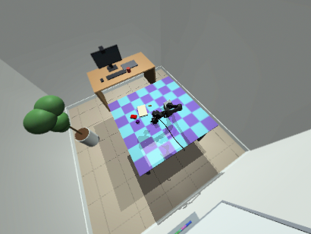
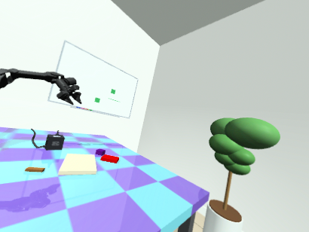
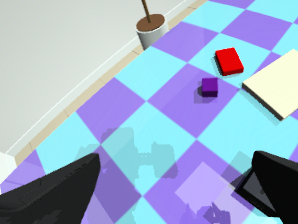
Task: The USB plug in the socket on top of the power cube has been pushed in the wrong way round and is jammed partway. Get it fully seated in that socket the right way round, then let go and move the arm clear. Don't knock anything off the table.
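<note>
Right now the USB plug is 10 cm behind my gripper tip, 10 cm to the right of it and 20 cm below it. The rest, counted from my gripper tip: small purple block 12 cm ahead, 25 cm to the right, 28 cm below; then red block 12 cm ahead, 37 cm to the right, 29 cm below; then white flat block 5 cm behind, 38 cm to the right, 29 cm below.
</note>
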